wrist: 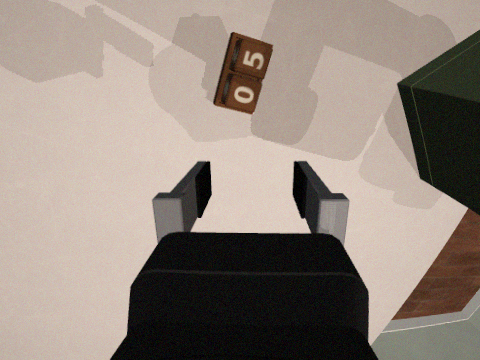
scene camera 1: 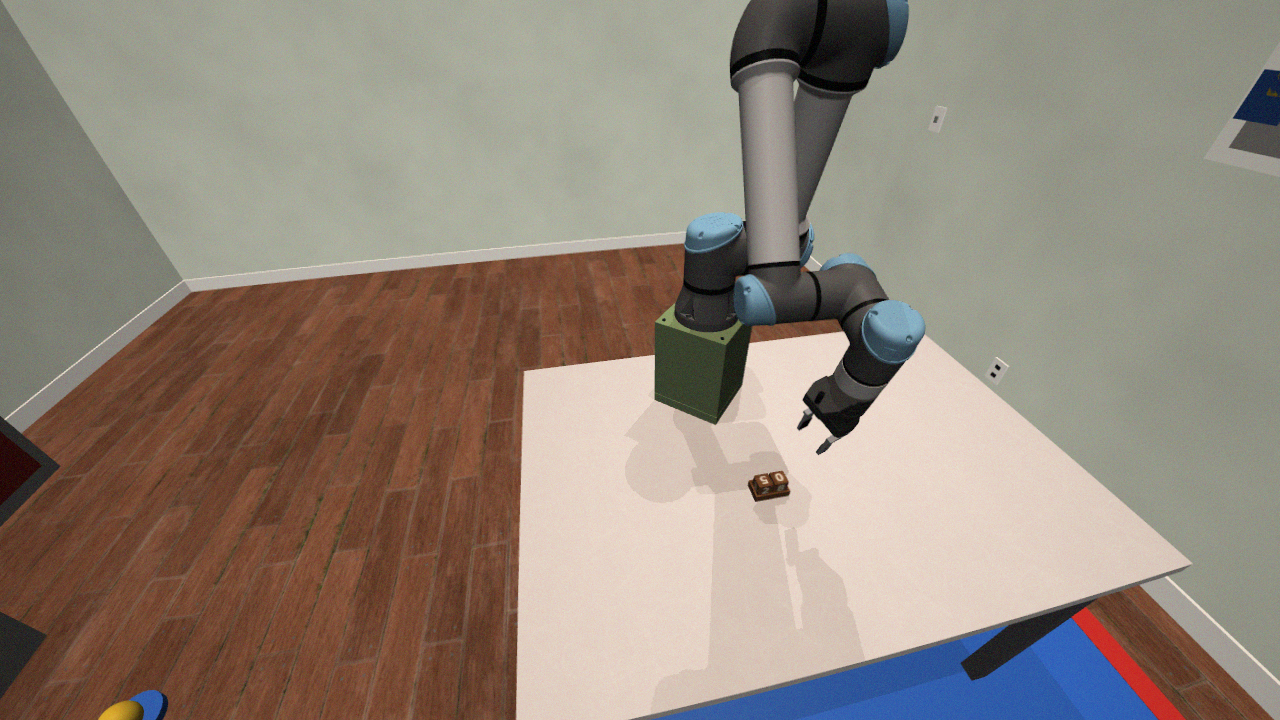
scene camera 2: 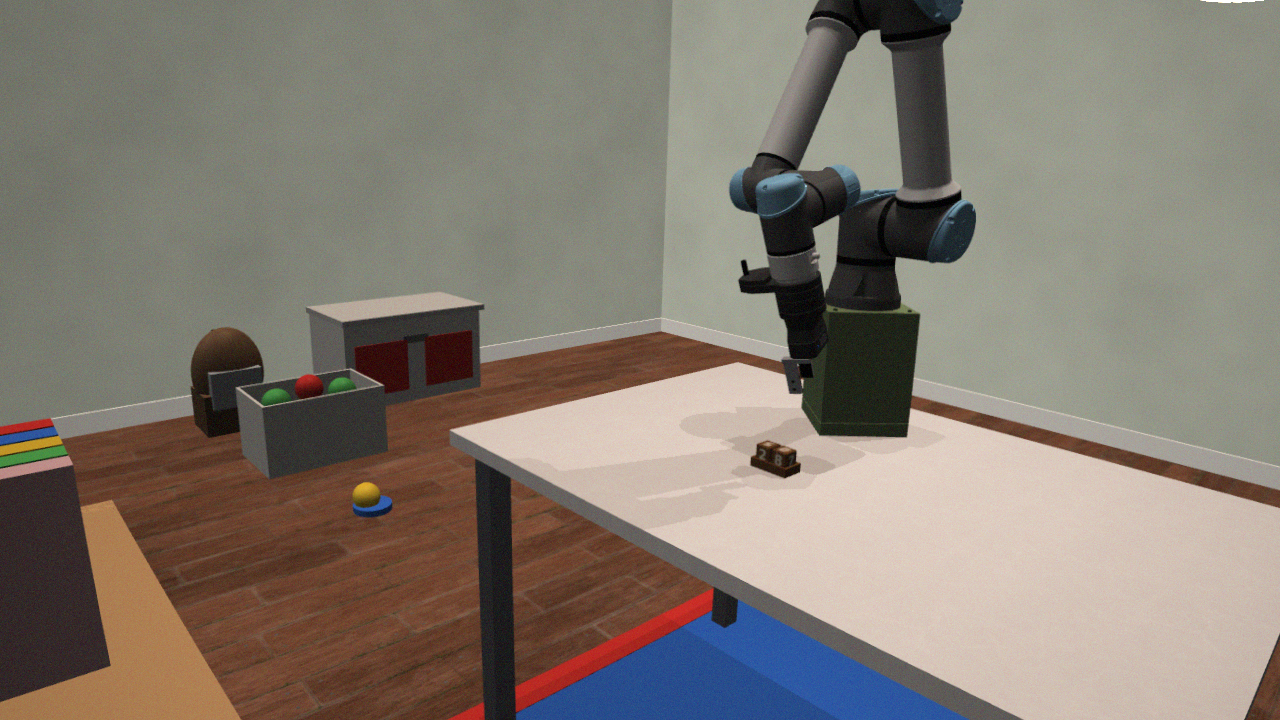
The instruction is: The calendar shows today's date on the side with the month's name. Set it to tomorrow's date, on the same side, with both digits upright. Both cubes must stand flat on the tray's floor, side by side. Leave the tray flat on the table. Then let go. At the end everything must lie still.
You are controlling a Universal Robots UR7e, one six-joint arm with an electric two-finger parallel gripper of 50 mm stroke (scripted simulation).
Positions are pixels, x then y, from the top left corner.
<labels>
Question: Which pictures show my gripper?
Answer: The wrist view, scene camera 1 and scene camera 2: all of them.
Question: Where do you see a cube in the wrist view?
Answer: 242, 93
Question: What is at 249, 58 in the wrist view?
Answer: A cube.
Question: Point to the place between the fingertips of my gripper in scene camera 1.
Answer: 811, 438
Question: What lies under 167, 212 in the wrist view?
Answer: My gripper.
</labels>
